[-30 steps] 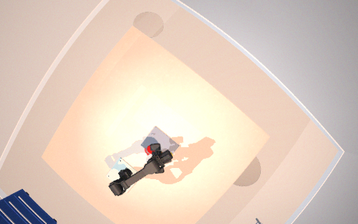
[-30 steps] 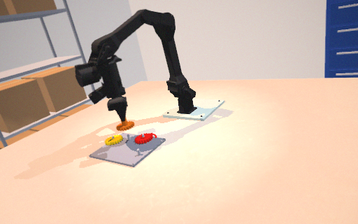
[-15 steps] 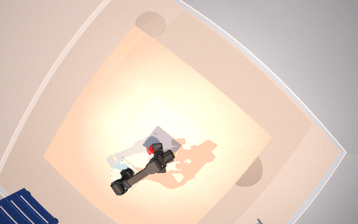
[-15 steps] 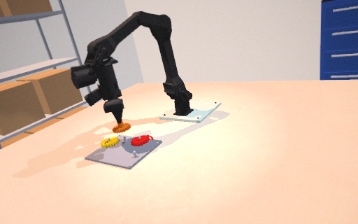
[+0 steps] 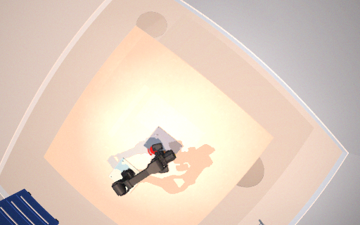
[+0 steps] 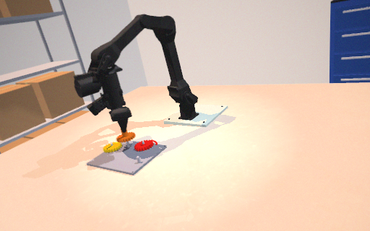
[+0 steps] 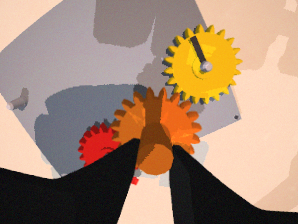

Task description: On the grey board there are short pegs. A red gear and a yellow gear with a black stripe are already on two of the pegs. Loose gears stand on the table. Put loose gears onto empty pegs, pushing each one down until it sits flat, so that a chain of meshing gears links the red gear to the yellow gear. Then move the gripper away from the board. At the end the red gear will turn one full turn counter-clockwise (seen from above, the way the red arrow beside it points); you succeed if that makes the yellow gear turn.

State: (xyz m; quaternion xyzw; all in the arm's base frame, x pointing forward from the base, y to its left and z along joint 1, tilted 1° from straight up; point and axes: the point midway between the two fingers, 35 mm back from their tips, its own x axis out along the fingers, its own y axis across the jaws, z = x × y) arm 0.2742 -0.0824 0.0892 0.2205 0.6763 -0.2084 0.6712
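The yellow gear lies 20 mm ahead of my gripper tip, 50 mm to the right of it and 50 mm below it. Also, from my gripper tip: orange gear: 10 mm below; then red arrow: 50 mm behind, 70 mm to the left, 60 mm below; then red gear: 20 mm behind, 60 mm to the left, 50 mm below.
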